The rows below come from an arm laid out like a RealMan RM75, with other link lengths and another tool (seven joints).
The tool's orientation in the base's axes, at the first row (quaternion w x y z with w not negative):
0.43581 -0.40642 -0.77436 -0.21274
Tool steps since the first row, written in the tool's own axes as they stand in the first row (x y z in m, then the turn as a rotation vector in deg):
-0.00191 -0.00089 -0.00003 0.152 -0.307 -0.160
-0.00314 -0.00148 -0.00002 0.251 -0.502 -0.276
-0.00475 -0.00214 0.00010 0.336 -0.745 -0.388
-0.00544 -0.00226 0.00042 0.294 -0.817 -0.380
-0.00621 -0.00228 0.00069 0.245 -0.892 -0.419
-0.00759 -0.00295 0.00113 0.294 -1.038 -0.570
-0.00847 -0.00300 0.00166 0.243 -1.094 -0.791
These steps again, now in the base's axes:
-0.00016 -0.00138 -0.00158 -0.214 -0.220 0.221
-0.00029 -0.00226 -0.00262 -0.343 -0.368 0.371
-0.00042 -0.00328 -0.00403 -0.510 -0.548 0.509
-0.00048 -0.00344 -0.00478 -0.560 -0.602 0.471
-0.00040 -0.00361 -0.00557 -0.588 -0.694 0.452
-0.00077 -0.00431 -0.00696 -0.645 -0.860 0.577
-0.00082 -0.00436 -0.00799 -0.565 -1.066 0.652

